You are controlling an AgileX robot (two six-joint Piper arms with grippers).
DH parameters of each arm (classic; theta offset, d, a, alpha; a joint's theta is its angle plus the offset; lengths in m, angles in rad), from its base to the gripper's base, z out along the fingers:
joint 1: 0 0.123 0 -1.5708
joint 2: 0.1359 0 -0.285 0
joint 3: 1.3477 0 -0.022 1.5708
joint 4: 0 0.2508 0 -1.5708
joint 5: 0 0 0.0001 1.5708
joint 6: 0 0.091 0 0
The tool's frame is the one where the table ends.
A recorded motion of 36 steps. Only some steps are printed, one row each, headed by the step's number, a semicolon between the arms.
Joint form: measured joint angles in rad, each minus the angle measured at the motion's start. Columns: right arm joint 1, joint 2, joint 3, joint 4, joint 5, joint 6; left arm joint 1, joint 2, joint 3, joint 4, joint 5, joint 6.
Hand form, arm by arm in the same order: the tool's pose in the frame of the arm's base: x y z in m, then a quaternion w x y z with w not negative. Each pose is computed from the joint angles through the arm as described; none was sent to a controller.
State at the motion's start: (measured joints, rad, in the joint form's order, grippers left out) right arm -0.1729 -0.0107 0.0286 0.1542 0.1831 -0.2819; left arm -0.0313 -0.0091 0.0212 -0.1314 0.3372 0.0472
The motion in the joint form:
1: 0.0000 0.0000 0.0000 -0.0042 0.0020 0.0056; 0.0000 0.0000 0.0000 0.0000 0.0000 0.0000
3: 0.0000 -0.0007 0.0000 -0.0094 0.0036 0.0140; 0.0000 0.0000 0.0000 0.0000 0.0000 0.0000
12: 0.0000 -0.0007 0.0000 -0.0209 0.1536 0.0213; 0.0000 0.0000 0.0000 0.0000 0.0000 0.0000
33: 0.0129 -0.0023 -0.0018 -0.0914 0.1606 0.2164; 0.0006 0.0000 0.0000 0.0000 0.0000 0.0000
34: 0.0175 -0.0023 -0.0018 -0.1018 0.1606 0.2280; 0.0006 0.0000 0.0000 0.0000 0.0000 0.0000
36: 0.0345 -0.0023 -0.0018 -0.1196 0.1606 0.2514; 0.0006 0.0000 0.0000 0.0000 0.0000 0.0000
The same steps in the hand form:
1: 0.0559 -0.0072 0.1875 0.65968 0.00729 0.74612 -0.08991; 0.0534 -0.0056 0.1764 0.60775 -0.00484 0.79253 -0.05012
3: 0.0558 -0.0073 0.1874 0.65941 0.00875 0.74644 -0.08904; 0.0534 -0.0056 0.1764 0.60775 -0.00484 0.79253 -0.05012
12: 0.0535 -0.0053 0.1741 0.60326 0.00181 0.79392 -0.07588; 0.0534 -0.0056 0.1764 0.60775 -0.00484 0.79253 -0.05012
33: 0.0530 -0.0066 0.1739 0.60420 0.05468 0.79385 -0.04193; 0.0534 -0.0056 0.1764 0.60776 -0.00508 0.79253 -0.04993
34: 0.0529 -0.0067 0.1739 0.60416 0.05463 0.79391 -0.04138; 0.0534 -0.0056 0.1764 0.60776 -0.00508 0.79253 -0.04993
36: 0.0530 -0.0063 0.1739 0.60436 0.05233 0.79415 -0.03661; 0.0534 -0.0056 0.1764 0.60776 -0.00508 0.79253 -0.04993

